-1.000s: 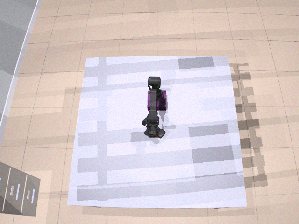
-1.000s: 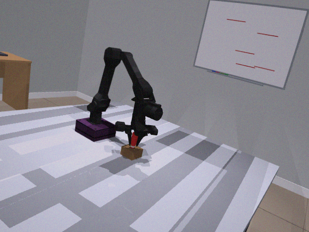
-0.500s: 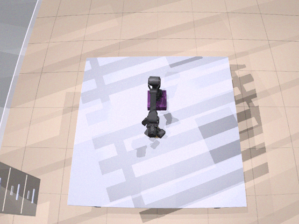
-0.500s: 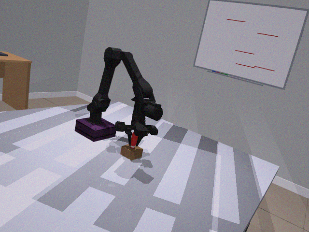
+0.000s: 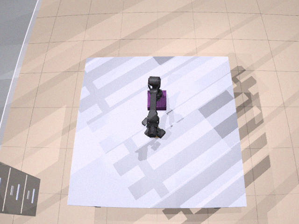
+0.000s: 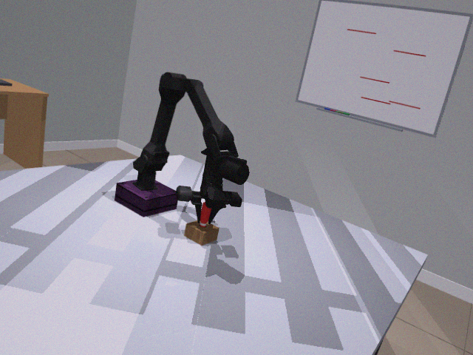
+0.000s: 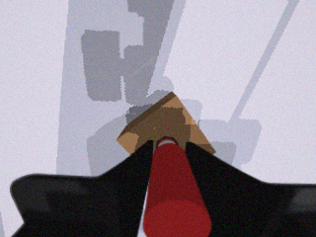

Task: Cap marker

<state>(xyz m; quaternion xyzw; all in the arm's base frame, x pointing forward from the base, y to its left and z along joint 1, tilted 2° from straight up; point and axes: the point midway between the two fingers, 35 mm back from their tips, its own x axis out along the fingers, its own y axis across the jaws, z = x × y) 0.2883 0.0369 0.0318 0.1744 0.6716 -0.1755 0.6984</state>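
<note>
Now: the red cap 10 mm behind my gripper tip and 30 mm above it. From my gripper tip the other things lie so: tan holder block (10 mm behind, 30 mm below).
</note>
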